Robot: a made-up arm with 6 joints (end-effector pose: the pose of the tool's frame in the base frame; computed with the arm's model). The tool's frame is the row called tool.
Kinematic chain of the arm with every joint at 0, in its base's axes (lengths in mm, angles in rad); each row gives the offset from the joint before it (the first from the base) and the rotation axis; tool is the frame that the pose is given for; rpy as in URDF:
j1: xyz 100 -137.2 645.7 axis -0.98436 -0.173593 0.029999
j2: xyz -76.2 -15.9 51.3 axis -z
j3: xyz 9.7 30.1 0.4 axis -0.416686 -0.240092 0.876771
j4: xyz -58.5 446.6 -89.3 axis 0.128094 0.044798 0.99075
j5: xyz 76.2 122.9 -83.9 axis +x
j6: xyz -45.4 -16 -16.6 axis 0.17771 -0.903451 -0.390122
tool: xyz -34 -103.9 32.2 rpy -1.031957 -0.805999 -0.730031
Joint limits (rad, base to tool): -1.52..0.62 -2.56..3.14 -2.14..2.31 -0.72..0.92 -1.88..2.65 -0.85..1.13
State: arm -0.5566 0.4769 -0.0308 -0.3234 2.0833 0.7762
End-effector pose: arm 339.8 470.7 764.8 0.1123 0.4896 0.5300 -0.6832
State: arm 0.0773 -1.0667 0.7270 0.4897 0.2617 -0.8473
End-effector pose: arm -393.6 -197.3 371.8 0.3701 -0.3629 -0.5901 0.6190
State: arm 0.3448 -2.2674 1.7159 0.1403 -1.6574 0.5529
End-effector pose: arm 381.8 -451.2 419.6 0.1041 0.9160 -0.3852 0.0405
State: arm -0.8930 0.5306 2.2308 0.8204 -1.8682 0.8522
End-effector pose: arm -344.5 -126.7 357.5 0.0445 -0.3816 0.9207 0.0688
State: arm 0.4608 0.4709 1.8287 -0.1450 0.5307 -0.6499
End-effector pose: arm -134.8 -330.2 287.7 0.4309 -0.7749 -0.3842 0.2573
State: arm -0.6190 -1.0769 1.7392 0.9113 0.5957 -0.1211
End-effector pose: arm -8.0 -112.0 180.8 0.2050 -0.0288 -0.7819 0.5880
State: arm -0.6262 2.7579 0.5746 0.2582 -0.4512 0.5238
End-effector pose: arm 354.8 -207.7 309.0 0.0202 0.7506 -0.4293 0.5019
